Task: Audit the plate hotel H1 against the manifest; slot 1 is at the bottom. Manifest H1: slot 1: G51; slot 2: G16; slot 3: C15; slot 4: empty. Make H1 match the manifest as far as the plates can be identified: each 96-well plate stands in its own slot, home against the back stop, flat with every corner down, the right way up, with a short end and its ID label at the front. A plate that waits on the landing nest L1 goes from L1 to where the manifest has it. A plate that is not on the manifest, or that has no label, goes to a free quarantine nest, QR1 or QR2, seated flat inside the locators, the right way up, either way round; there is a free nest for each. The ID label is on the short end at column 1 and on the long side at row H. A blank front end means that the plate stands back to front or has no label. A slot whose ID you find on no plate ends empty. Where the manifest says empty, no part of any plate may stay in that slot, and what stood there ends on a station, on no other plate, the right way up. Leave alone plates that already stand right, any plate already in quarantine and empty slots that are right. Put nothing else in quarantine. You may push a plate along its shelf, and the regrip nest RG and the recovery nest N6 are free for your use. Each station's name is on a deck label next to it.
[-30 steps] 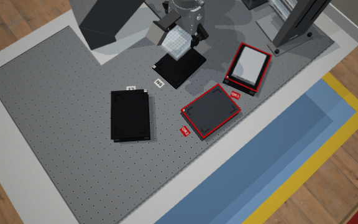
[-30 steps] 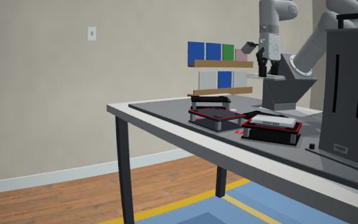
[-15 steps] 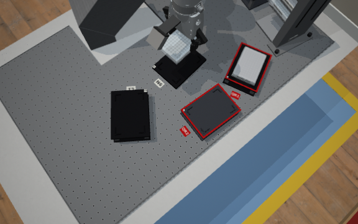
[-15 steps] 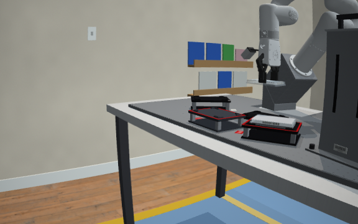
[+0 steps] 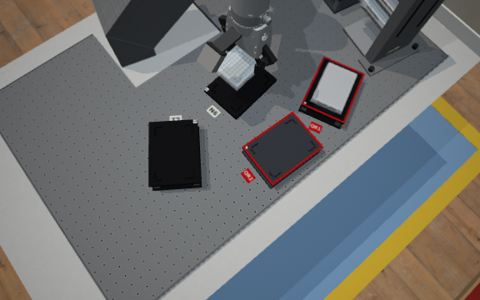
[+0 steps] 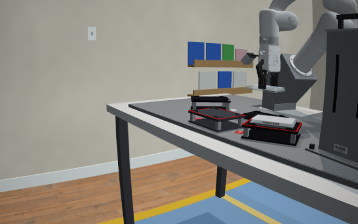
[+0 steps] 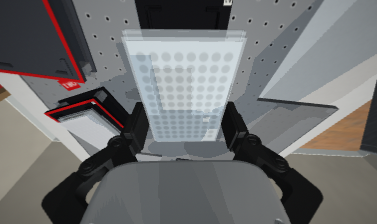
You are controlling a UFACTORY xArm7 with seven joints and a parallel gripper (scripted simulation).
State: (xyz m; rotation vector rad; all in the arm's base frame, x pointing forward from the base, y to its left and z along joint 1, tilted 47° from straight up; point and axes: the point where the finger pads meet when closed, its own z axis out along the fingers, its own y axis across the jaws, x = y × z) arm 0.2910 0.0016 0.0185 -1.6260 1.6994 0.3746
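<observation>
My hand is 12 cm above the black nest N6 and 1 cm to the left of it. The rest, counted from my hand: quarantine nest QR2: 21 cm ahead, 9 cm below, 6 cm to the right; then N6 deck label: 13 cm below, 12 cm to the right, 1 cm ahead; then A1 mark: 12 cm below, 9 cm to the right, 5 cm behind.
</observation>
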